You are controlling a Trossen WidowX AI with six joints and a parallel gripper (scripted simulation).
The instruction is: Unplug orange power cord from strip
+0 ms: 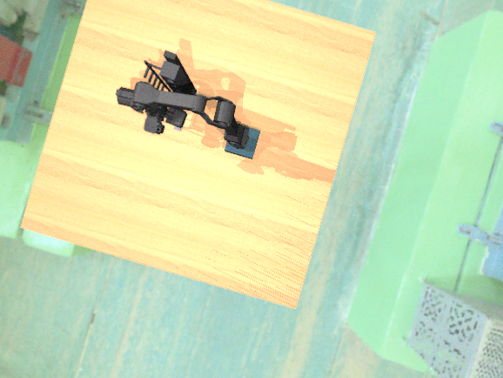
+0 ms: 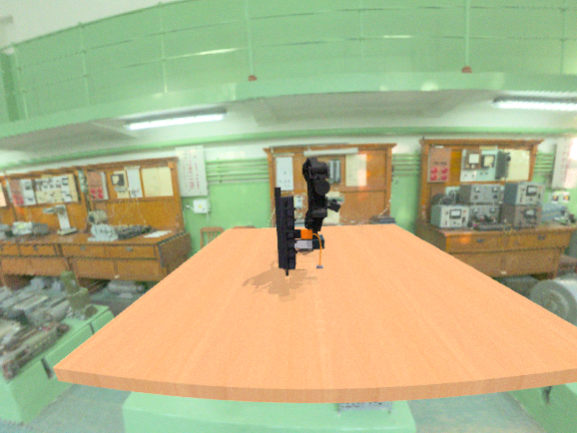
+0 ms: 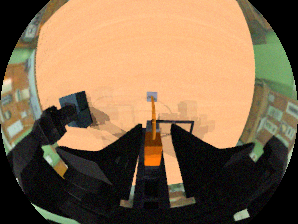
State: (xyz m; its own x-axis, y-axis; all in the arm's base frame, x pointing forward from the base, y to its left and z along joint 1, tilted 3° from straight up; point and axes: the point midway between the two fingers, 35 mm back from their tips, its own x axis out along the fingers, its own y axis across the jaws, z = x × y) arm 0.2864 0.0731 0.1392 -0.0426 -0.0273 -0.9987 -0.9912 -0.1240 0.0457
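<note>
Right now the orange plug is 1 cm ahead of my gripper tip, 7 cm to the right of it and 1 cm below it.
</note>
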